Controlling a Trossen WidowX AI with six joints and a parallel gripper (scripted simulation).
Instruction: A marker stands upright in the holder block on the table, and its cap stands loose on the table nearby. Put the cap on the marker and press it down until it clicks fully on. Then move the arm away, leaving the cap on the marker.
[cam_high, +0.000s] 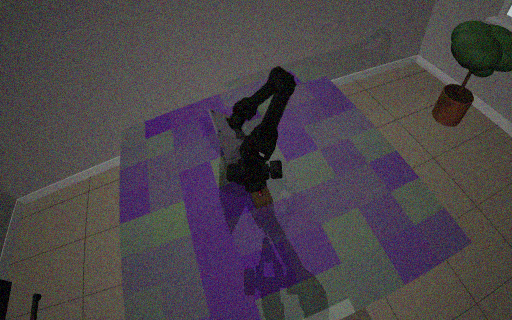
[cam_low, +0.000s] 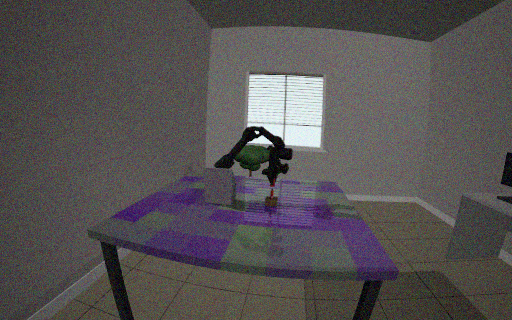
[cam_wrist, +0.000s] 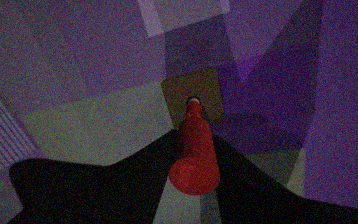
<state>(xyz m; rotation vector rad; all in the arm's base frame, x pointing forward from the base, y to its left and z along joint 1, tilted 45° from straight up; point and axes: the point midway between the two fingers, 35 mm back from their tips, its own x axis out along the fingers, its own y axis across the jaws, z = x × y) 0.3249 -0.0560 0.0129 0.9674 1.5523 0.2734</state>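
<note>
Right now the block is 11 cm below my gripper tip. Also, from my gripper tip: red cap 1 cm above.
</note>
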